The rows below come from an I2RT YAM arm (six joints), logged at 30 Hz.
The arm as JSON. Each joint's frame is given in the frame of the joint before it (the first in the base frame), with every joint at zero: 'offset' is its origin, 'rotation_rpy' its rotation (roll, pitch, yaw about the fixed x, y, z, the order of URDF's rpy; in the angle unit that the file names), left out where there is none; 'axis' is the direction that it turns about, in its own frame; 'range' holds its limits. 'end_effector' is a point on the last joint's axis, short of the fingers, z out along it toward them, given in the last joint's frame.
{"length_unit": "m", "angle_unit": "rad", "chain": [
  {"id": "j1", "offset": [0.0, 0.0, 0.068], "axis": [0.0, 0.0, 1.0], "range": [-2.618, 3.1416]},
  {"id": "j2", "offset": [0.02, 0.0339, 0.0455], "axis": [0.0, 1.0, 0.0], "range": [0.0, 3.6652]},
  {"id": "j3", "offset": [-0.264, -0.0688, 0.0], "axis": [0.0, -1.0, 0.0], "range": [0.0, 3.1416]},
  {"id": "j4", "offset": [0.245, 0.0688, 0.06], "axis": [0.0, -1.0, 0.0], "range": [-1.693, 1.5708]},
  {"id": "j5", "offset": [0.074, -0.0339, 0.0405], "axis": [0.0, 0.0, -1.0], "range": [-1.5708, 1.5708]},
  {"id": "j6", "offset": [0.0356, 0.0, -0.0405], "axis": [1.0, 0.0, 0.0], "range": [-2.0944, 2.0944]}
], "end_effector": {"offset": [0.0, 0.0, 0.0], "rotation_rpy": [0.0, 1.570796, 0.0]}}
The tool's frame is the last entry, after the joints.
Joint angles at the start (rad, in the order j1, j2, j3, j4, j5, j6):
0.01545 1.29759 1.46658 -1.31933 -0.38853 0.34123
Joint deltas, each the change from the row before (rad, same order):
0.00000 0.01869 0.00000 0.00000 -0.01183 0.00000
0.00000 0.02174 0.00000 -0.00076 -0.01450 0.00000
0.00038 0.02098 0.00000 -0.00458 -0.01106 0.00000
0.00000 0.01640 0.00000 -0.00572 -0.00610 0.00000
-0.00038 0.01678 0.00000 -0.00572 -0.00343 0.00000
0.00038 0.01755 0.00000 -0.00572 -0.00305 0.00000
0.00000 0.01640 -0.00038 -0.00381 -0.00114 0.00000
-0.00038 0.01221 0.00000 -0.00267 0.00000 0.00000
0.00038 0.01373 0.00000 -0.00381 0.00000 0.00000
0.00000 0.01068 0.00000 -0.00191 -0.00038 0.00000
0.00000 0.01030 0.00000 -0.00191 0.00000 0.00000
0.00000 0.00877 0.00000 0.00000 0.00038 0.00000
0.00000 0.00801 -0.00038 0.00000 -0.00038 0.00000
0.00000 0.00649 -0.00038 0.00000 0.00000 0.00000
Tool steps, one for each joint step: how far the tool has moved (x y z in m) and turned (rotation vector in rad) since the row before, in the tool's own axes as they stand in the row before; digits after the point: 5 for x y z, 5 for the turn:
-0.00317 -0.00062 0.00505 -0.00537 0.02022 0.00718
-0.00362 -0.00080 0.00585 -0.00675 0.02432 0.00892
-0.00315 -0.00099 0.00564 -0.00269 0.02587 0.01011
-0.00235 -0.00102 0.00433 0.00098 0.02100 0.00920
-0.00251 -0.00122 0.00436 0.00366 0.02020 0.00978
-0.00262 -0.00112 0.00461 0.00413 0.02107 0.00952
-0.00266 -0.00117 0.00433 0.00516 0.01794 0.00875
-0.00208 -0.00092 0.00310 0.00454 0.01251 0.00667
-0.00219 -0.00089 0.00357 0.00528 0.01514 0.00713
-0.00184 -0.00070 0.00273 0.00345 0.01086 0.00536
-0.00178 -0.00068 0.00263 0.00370 0.01041 0.00520
-0.00169 -0.00053 0.00224 0.00301 0.00735 0.00373
-0.00151 -0.00051 0.00213 0.00218 0.00728 0.00357
-0.00123 -0.00043 0.00174 0.00208 0.00586 0.00293

